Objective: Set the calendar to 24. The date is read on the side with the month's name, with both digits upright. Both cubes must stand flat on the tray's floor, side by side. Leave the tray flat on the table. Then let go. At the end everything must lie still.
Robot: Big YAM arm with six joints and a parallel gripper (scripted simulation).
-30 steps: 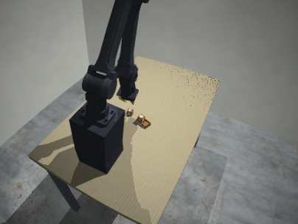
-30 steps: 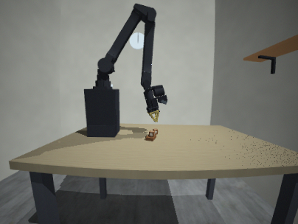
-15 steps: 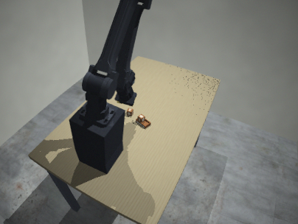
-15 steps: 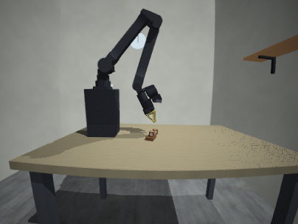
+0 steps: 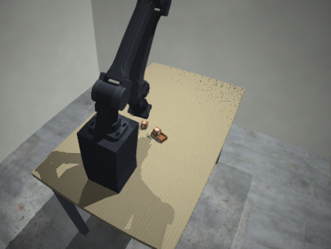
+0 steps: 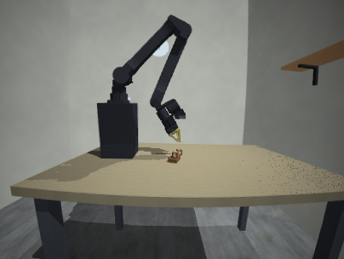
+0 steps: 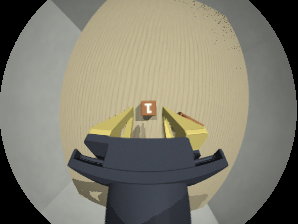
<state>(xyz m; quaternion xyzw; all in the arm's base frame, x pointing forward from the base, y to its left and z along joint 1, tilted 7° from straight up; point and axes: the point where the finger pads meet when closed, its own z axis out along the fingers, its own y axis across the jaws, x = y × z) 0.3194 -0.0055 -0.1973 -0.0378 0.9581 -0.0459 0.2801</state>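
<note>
Right now the brown digit cube is 1 cm ahead of my hand and 7 cm below it. From my hand the other things lie so: brown tray: 3 cm behind, 10 cm to the right, 8 cm below.
</note>
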